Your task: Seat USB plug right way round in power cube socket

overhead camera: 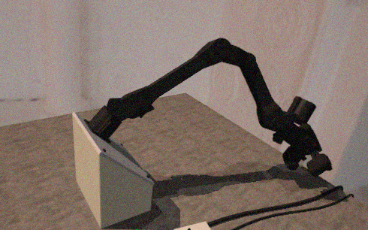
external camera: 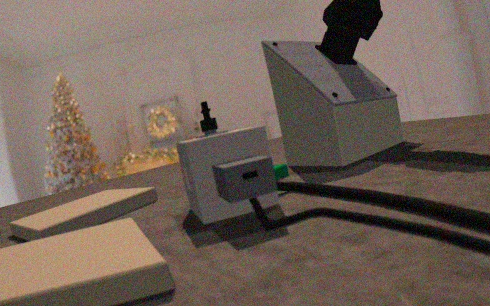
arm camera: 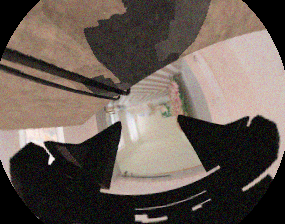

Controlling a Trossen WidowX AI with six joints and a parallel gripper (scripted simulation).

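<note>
My gripper tip is now 4 cm short of the black USB plug, 56 cm to the left of it and 1 cm below it. Round my gripper tip: green block (6 cm behind, 63 cm to the right, 8 cm below).
</note>
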